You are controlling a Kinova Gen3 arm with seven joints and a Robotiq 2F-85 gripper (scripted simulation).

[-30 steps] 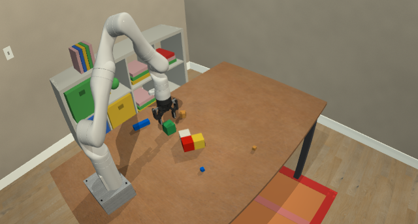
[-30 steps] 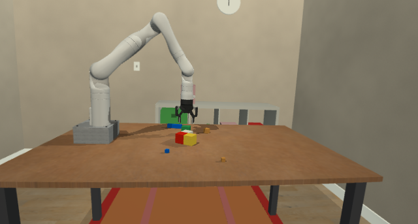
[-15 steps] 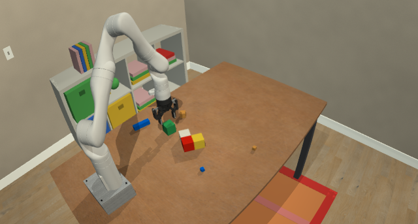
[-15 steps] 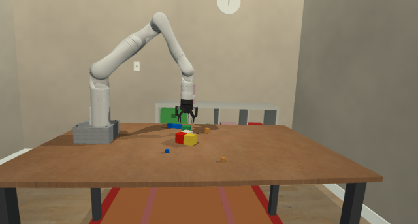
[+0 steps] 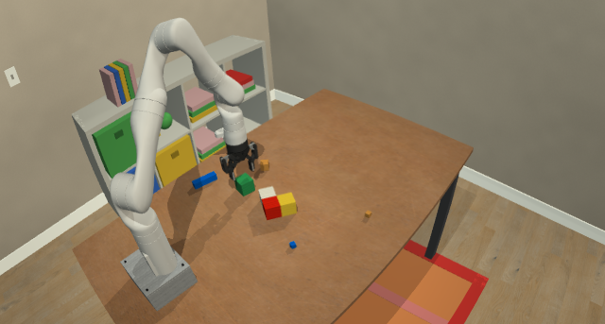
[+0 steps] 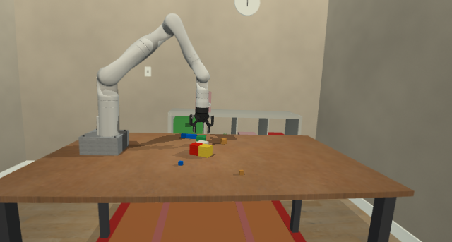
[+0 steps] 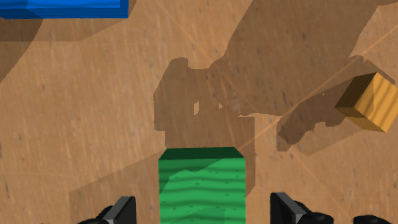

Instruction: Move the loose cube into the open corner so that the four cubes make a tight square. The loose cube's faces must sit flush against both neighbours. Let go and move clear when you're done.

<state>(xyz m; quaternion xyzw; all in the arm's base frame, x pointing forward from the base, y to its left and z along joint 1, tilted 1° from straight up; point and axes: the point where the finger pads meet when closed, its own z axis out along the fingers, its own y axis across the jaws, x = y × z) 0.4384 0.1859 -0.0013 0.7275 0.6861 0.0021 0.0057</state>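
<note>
Now: the green cube 6 cm below my hand. Round my hand: red cube 16 cm to the right, 6 cm below; then white cube 2 cm ahead, 12 cm to the right, 6 cm below; then small orange block 13 cm ahead, 5 cm to the left, 7 cm below.
</note>
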